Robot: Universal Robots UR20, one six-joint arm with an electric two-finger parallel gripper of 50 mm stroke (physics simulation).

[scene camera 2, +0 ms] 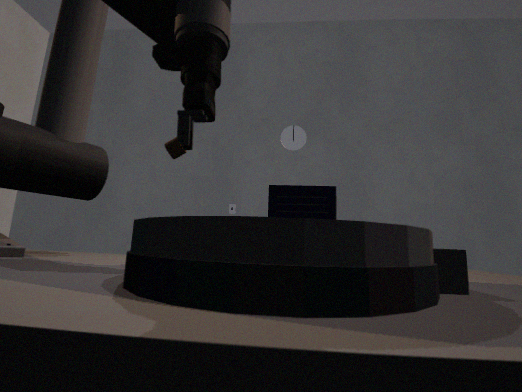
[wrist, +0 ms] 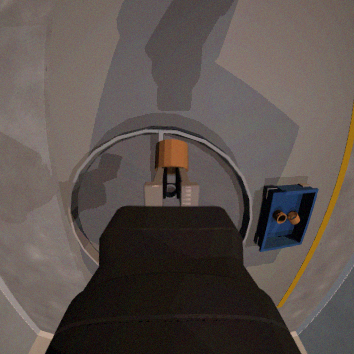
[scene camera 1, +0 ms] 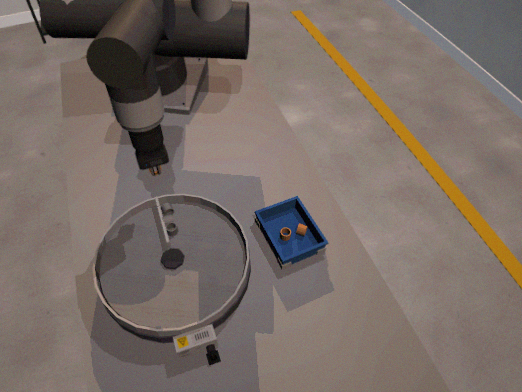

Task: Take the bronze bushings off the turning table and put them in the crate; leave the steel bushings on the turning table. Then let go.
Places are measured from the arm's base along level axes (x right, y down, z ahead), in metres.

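Pixels of known places: gripper, between the fingertips: (scene camera 2: 184, 147) (wrist: 170, 174) (scene camera 1: 156, 172).
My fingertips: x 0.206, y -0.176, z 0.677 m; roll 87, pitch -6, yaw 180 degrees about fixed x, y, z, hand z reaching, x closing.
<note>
For each thing: its top centre in the pictures, then the offset to it from my fingertips. "spot": a spot on its surface instead.
- bronze bushing, centre of its top: (wrist: 171, 162) (scene camera 2: 176, 137) dz -0.017, dx -0.002, dy -0.020 m
- upright, centre of its top: (scene camera 1: 285, 231) (wrist: 281, 218) dz +0.224, dx -0.288, dy +0.192 m
- lying, centre of its top: (scene camera 1: 302, 226) (wrist: 296, 220) dz +0.236, dx -0.338, dy +0.186 m
- blue crate, centre of its top: (scene camera 1: 290, 226) (wrist: 289, 221) dz +0.226, dx -0.302, dy +0.173 m
- dark hub, centre of its top: (scene camera 1: 172, 257) dz +0.168, dx +0.044, dy +0.162 m
- labelled box, a spot on its surface: (scene camera 1: 195, 338) spot: dz +0.401, dx +0.076, dy +0.165 m
My gripper (scene camera 1: 155, 169) (scene camera 2: 185, 146) (wrist: 170, 174) holds a bronze bushing (scene camera 2: 175, 149) (wrist: 172, 154) at its fingertips, tilted and in the air; the fingertips seem to sit in its bore. It is above and behind the turning table's far edge in scene camera 1. Two steel bushings, one (scene camera 1: 168, 209) near the rim and one (scene camera 1: 171, 228) nearer the centre, are beside the divider on the turning table (scene camera 1: 220, 280) (scene camera 2: 280, 240). Two bronze bushings, one upright (scene camera 1: 285, 233) and one lying (scene camera 1: 302, 229), are in the blue crate (scene camera 1: 280, 216) (wrist: 305, 197). Scene camera 2 hides the table's inside.
A raised rim (scene camera 1: 248, 255) (wrist: 74, 195) surrounds the turning table. A thin divider (scene camera 1: 162, 220) runs inward from its far rim. A dark hub (scene camera 1: 172, 258) is at the centre. A labelled box (scene camera 1: 195, 338) is at the near rim. The crate stands right of the table.
</note>
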